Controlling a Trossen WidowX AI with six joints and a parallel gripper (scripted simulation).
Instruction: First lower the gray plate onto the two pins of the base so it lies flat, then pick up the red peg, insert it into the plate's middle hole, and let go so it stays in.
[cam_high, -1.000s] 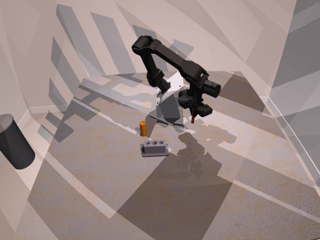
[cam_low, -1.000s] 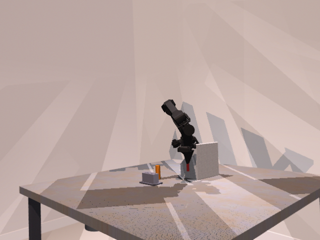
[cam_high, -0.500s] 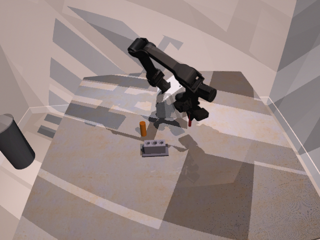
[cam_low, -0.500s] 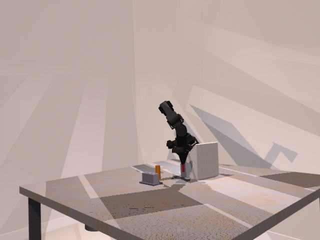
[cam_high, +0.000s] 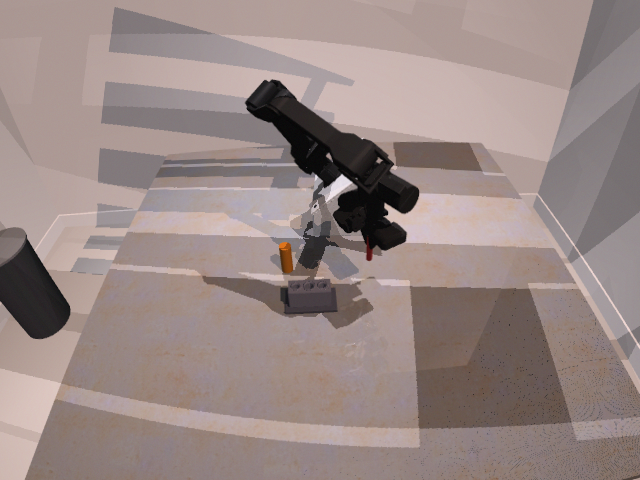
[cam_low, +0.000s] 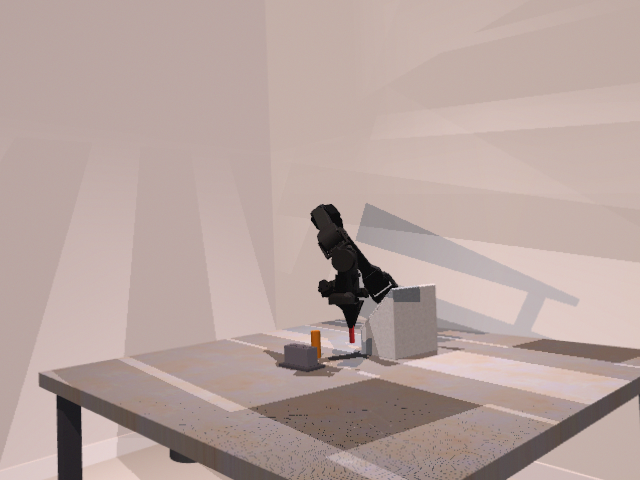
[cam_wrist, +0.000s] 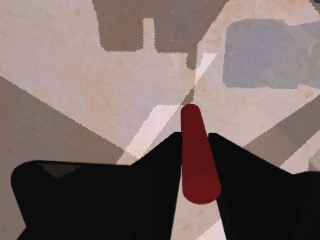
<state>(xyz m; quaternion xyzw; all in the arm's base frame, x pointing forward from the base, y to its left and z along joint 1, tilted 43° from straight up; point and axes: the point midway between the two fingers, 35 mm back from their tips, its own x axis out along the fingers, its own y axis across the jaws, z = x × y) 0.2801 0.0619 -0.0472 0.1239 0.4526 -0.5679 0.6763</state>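
The gray plate is 14 cm to the right of my gripper tip, 7 cm below it and 7 cm ahead of it. Also, from my gripper tip: orange peg (20 cm to the right, 7 cm below, 4 cm behind); then red peg (right at my gripper tip); then flat base (14 cm to the right, 11 cm below, 7 cm ahead).
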